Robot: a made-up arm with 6 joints.
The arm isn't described. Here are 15 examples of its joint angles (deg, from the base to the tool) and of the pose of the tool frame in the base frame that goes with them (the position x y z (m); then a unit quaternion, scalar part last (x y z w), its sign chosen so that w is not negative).
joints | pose
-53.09 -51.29 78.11 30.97 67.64 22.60 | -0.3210 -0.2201 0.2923 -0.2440 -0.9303 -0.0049 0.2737
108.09 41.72 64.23 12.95 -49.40 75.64 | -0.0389 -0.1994 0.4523 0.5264 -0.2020 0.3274 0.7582
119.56 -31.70 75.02 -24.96 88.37 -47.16 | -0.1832 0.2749 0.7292 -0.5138 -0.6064 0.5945 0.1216
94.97 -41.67 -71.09 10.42 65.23 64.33 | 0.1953 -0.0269 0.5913 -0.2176 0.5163 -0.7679 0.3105
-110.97 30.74 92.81 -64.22 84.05 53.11 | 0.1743 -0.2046 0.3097 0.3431 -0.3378 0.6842 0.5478
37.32 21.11 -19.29 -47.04 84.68 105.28 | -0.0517 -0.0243 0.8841 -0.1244 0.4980 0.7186 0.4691
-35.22 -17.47 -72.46 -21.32 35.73 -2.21 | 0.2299 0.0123 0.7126 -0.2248 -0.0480 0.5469 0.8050
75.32 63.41 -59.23 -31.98 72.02 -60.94 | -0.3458 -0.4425 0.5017 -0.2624 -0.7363 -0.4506 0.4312
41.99 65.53 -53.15 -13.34 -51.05 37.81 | -0.1579 -0.2708 0.4956 0.3598 -0.8006 0.1849 0.4420
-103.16 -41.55 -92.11 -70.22 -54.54 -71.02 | -0.1887 0.1615 0.6590 -0.5676 -0.4919 -0.6594 0.0330
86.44 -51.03 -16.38 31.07 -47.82 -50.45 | 0.0354 0.0878 0.3916 0.2723 0.0454 0.4515 0.8485
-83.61 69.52 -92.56 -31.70 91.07 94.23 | -0.2697 0.4849 0.6063 0.5977 -0.6316 -0.4899 0.0622
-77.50 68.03 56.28 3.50 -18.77 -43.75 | -0.0286 0.4040 0.3595 0.9072 0.3190 -0.0278 0.2730
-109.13 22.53 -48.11 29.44 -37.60 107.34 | 0.0717 0.2062 0.4316 0.1558 0.6731 0.2823 0.6655
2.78 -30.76 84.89 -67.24 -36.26 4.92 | -0.1339 0.3242 0.5114 -0.6170 -0.2662 0.6409 0.3711
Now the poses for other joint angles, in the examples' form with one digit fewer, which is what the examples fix.
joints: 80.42 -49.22 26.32 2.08 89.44 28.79
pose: -0.211 0.320 0.630 0.236 -0.020 -0.932 0.275
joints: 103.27 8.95 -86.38 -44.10 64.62 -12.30
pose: 0.142 -0.308 0.146 0.416 -0.704 -0.066 0.572
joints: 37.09 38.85 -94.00 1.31 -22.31 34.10
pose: 0.050 -0.254 0.535 0.505 -0.653 0.456 0.332
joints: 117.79 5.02 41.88 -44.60 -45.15 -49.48
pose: -0.106 -0.266 0.438 0.098 -0.358 -0.566 0.736
